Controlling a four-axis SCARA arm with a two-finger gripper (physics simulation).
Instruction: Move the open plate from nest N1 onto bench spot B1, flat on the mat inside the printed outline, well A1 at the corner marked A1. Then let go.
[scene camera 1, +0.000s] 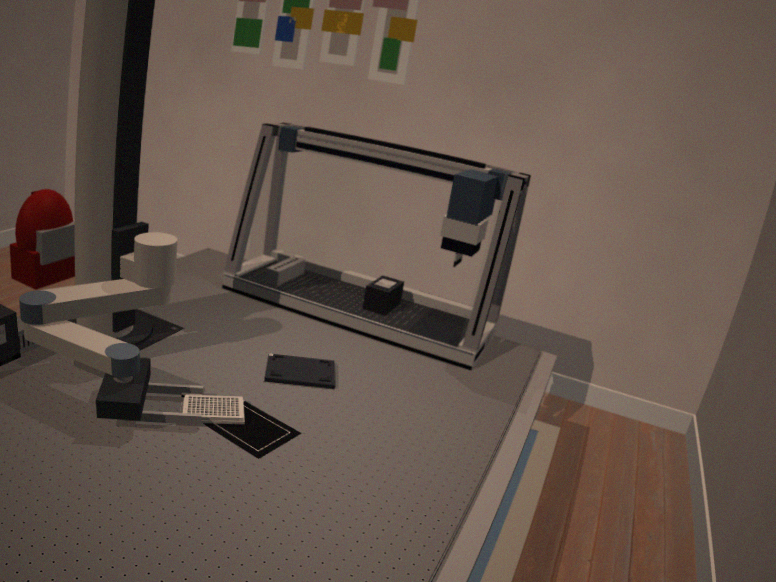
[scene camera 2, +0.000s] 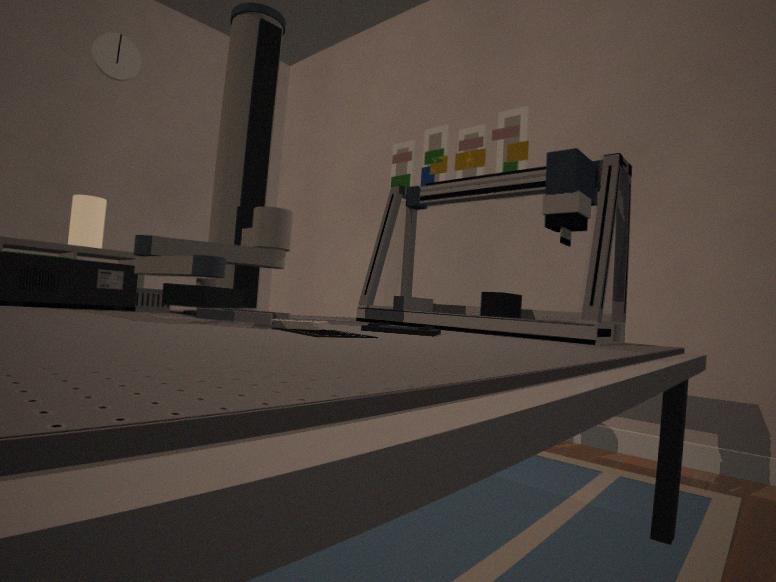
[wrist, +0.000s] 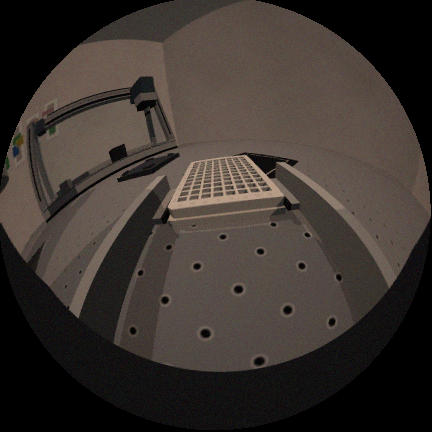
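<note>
The open plate, pale with a grid of wells, is level between my fingers. My gripper is shut on its two long sides. The plate is low over the bench; scene camera 1 shows it overlapping the left part of the black mat. The mat's printed outline sits askew to the plate, and its right part shows beyond the plate. Whether the plate touches the mat is unclear. The A1 marks are too small to read, and part of the mat is hidden under the plate.
A low dark nest with corner ridges lies behind the mat. A gantry frame stands further back, with a black block on its deck. The bench's right edge runs beyond the mat.
</note>
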